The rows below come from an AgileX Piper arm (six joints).
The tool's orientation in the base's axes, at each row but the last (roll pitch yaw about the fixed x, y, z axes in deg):
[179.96 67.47 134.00]
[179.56 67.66 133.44]
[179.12 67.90 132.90]
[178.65 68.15 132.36]
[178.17 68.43 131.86]
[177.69 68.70 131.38]
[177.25 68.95 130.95]
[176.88 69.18 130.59]
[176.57 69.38 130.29]
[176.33 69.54 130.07]
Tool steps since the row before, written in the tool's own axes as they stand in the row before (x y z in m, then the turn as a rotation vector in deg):
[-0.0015 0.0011 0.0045 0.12 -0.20 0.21]
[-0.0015 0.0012 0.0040 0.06 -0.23 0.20]
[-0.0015 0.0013 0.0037 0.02 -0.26 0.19]
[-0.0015 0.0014 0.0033 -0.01 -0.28 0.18]
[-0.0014 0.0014 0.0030 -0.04 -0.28 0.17]
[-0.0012 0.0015 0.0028 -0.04 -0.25 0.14]
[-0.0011 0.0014 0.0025 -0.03 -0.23 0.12]
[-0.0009 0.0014 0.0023 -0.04 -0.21 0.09]
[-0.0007 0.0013 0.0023 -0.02 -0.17 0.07]
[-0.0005 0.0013 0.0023 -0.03 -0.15 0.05]
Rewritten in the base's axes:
[0.0041 -0.0026 -0.0003 -0.04 -0.25 -0.19]
[0.0038 -0.0022 -0.0001 -0.05 -0.28 -0.13]
[0.0037 -0.0020 0.0000 -0.07 -0.30 -0.09]
[0.0035 -0.0017 0.0002 -0.08 -0.32 -0.06]
[0.0033 -0.0014 0.0002 -0.08 -0.32 -0.03]
[0.0032 -0.0012 0.0001 -0.08 -0.28 -0.02]
[0.0029 -0.0010 0.0002 -0.08 -0.25 -0.02]
[0.0027 -0.0008 0.0001 -0.08 -0.22 0.00]
[0.0026 -0.0008 -0.0001 -0.07 -0.17 -0.01]
[0.0026 -0.0008 -0.0003 -0.07 -0.14 0.01]

